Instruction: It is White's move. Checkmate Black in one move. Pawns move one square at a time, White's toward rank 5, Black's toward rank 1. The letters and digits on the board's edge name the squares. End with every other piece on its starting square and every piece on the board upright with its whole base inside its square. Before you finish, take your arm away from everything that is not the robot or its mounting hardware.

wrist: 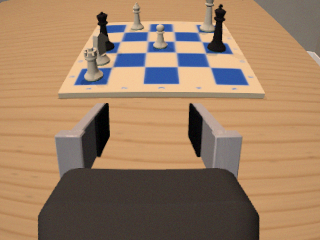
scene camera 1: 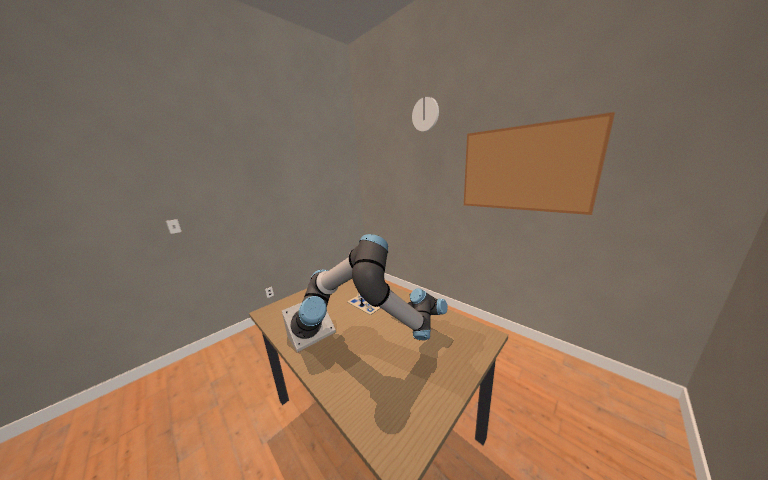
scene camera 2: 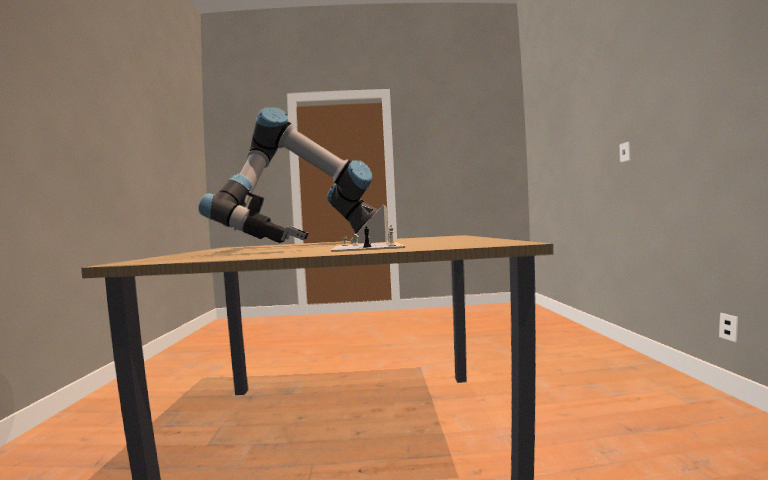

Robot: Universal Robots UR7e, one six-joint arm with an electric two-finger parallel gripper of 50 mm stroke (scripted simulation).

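My gripper (scene camera 2: 306, 236) is visible; the wrist view also shows the gripper (wrist: 148, 119).
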